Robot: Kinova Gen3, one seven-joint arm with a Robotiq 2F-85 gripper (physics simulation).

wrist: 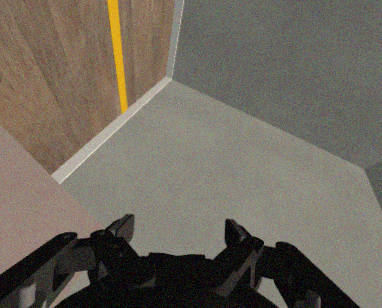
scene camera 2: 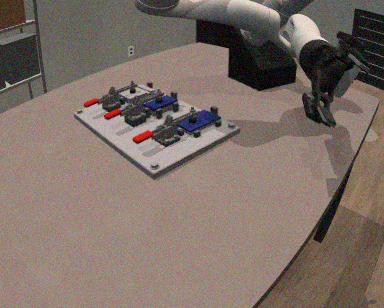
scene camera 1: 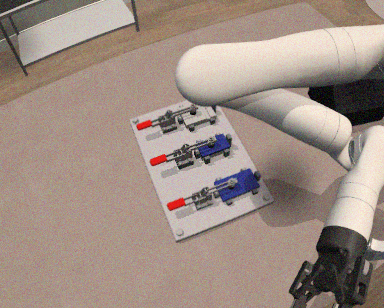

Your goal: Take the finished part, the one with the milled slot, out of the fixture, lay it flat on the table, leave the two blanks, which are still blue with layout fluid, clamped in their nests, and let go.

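Frame: origin at the arm's base, x left, y down, z back, level; centimetres.
Seen in the pictures: gripper, between the fingertips: [wrist: 179, 226] [scene camera 2: 347, 96]; arm's base, origin of its link: [scene camera 2: 252, 35].
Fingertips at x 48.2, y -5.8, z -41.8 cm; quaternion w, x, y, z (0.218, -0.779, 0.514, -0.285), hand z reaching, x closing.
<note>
Pixels of each thing's top centre, then the offset from my fingertips to it. "pt": a spot on its surface instead. Level surfaces: height alone.
- finished part, centre of its top: [scene camera 1: 196, 111] [scene camera 2: 136, 91] dx -54.7, dy +18.0, dz +2.6 cm
- pale fixture plate, a spot on its surface: [scene camera 2: 187, 150] [scene camera 1: 213, 220] pt dx -27.1, dy +20.1, dz -3.5 cm
- clamp arm with a red handle, a spot on its surface: [scene camera 2: 91, 102] [scene camera 1: 144, 126] pt dx -53.4, dy +16.1, dz -11.1 cm
- table, height of its surface: dy +21.6 cm
The finished part [scene camera 1: 201, 119] [scene camera 2: 142, 92], bare metal, sits in the far nest of the pale fixture plate [scene camera 1: 220, 215] [scene camera 2: 187, 150]; its slot cannot be made out. A clamp arm with a red handle [scene camera 1: 144, 124] [scene camera 2: 91, 102] reaches over it. One blue blank [scene camera 1: 216, 146] [scene camera 2: 161, 103] sits in the middle nest, another blue blank [scene camera 1: 245, 183] [scene camera 2: 201, 121] in the near nest, each under a clamp arm with its own red handle low. My gripper [scene camera 1: 325, 302] [scene camera 2: 345, 90] [wrist: 179, 226] is open and empty, well right of the fixture; its fingertips are cut off in scene camera 1.
The table [scene camera 1: 75, 200] [scene camera 2: 125, 240] carries the fixture. My arm [scene camera 1: 265, 65] [scene camera 2: 220, 15] passes above and beyond the fixture's far end. The black base [scene camera 2: 262, 67] stands behind at the right. A shelf unit [scene camera 1: 77, 34] stands beyond the table. The wrist camera faces the floor [wrist: 45, 75] and wall.
</note>
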